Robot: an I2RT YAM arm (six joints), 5 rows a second.
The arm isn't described. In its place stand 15 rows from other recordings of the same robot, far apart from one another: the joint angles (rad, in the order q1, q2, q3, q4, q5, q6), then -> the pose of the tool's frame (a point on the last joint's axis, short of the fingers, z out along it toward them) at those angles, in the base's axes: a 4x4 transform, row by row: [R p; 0 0 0 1], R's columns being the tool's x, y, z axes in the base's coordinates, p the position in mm.
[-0.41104 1.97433 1.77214 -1.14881 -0.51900 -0.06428] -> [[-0.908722 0.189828 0.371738 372.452], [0.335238 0.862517 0.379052 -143.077], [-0.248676 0.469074 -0.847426 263.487], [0 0 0 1]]
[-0.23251 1.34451 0.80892 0.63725 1.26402 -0.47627] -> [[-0.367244 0.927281 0.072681 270.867], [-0.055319 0.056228 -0.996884 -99.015], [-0.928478 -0.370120 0.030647 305.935], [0 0 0 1]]
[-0.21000 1.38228 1.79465 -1.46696 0.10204 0.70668] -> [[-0.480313 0.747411 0.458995 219.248], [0.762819 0.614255 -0.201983 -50.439], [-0.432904 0.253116 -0.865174 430.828], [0 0 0 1]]
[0.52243 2.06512 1.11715 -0.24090 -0.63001 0.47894] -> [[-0.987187 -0.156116 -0.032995 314.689], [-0.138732 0.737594 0.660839 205.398], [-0.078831 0.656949 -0.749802 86.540], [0 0 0 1]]
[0.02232 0.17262 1.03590 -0.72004 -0.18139 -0.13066] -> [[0.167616 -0.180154 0.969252 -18.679], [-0.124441 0.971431 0.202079 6.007], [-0.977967 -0.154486 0.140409 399.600], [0 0 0 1]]
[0.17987 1.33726 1.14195 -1.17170 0.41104 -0.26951] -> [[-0.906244 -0.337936 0.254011 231.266], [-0.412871 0.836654 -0.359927 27.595], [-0.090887 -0.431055 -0.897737 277.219], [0 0 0 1]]
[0.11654 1.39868 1.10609 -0.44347 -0.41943 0.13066] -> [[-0.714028 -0.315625 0.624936 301.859], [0.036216 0.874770 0.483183 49.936], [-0.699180 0.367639 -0.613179 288.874], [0 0 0 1]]
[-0.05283 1.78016 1.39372 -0.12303 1.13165 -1.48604] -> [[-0.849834 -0.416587 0.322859 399.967], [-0.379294 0.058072 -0.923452 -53.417], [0.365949 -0.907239 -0.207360 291.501], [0 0 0 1]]
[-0.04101 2.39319 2.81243 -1.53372 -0.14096 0.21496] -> [[-0.880820 0.170548 0.441667 460.767], [0.247513 0.961111 0.122489 -13.901], [-0.403601 0.217209 -0.888778 349.611], [0 0 0 1]]
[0.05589 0.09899 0.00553 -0.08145 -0.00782 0.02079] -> [[-0.175031 -0.059922 0.982738 114.552], [0.011028 0.997964 0.062815 6.688], [-0.984501 0.021832 -0.174014 157.394], [0 0 0 1]]
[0.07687 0.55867 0.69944 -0.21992 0.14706 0.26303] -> [[-0.058007 0.087776 0.994450 139.158], [0.253495 0.964774 -0.070370 5.487], [-0.965596 0.248006 -0.078214 338.583], [0 0 0 1]]
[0.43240 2.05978 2.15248 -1.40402 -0.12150 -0.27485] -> [[-0.724073 -0.665699 0.180453 370.870], [-0.630891 0.744974 0.216771 175.920], [-0.278737 0.043112 -0.959399 323.307], [0 0 0 1]]
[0.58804 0.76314 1.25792 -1.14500 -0.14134 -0.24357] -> [[-0.333863 -0.744999 0.577506 83.163], [-0.509559 0.658068 0.554344 61.474], [-0.793023 -0.109198 -0.599325 398.984], [0 0 0 1]]
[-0.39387 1.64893 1.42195 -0.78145 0.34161 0.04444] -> [[-0.757056 0.560720 0.335350 318.776], [0.359951 0.786309 -0.502149 -145.394], [-0.545254 -0.259445 -0.797111 289.043], [0 0 0 1]]
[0.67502 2.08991 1.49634 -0.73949 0.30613 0.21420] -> [[-0.856278 -0.366818 0.363639 329.167], [-0.425795 0.899824 -0.094952 249.743], [-0.292381 -0.236141 -0.926688 150.516], [0 0 0 1]]
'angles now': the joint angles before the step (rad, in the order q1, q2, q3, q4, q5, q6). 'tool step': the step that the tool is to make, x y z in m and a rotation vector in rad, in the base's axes. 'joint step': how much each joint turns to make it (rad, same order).
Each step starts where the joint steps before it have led.
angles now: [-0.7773, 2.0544, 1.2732, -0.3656, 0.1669, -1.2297]
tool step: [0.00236, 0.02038, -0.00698, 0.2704, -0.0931, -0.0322]
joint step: [0.0210, 0.0050, 0.0004, -0.1244, -0.2243, 0.1407]
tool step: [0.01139, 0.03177, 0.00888, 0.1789, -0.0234, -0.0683]
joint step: [0.0714, -0.0317, -0.0001, -0.1129, -0.1103, 0.1737]
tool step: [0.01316, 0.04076, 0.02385, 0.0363, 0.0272, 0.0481]
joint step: [0.1091, -0.0740, 0.0001, -0.1068, -0.0011, 0.0633]
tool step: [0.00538, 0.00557, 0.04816, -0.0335, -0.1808, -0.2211]
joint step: [0.0209, -0.1308, 0.0004, 0.0831, 0.0030, 0.2548]
